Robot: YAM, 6 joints.
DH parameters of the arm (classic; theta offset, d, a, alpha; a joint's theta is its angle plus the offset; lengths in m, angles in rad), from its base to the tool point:
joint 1: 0 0.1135 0.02 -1.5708
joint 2: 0 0 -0.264 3.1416
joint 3: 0.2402 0 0.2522 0
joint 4: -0.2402 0 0.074 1.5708
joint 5: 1.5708 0 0 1.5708
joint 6: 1.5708 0.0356 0 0
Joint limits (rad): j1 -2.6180..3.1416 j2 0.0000..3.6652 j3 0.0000..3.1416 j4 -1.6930..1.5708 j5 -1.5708..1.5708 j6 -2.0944..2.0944
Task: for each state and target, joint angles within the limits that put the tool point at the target. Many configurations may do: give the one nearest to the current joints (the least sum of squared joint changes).
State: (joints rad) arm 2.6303 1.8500 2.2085 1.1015 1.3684 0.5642
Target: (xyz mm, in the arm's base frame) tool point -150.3 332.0 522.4
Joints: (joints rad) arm 2.0930 1.8795 1.9740 1.1614 1.4466 0.5642
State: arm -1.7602 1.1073 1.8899 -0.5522 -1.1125 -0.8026
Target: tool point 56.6 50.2 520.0
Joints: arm -1.9604 0.5350 1.6392 -0.7977 -1.2089 -0.8026
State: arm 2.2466 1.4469 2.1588 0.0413 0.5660 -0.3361
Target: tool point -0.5 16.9 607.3
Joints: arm 2.3381 0.8017 1.7486 -0.2367 0.3251 -0.3361
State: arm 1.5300 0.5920 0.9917 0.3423 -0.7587 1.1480
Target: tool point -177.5 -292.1 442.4
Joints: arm 1.1076 0.0000 1.5124 0.6212 -0.9185 1.1480
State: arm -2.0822 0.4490 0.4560 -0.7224 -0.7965 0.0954
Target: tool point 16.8 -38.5 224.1
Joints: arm -1.8965 0.0309 0.4661 -1.0504 -0.9160 0.0954
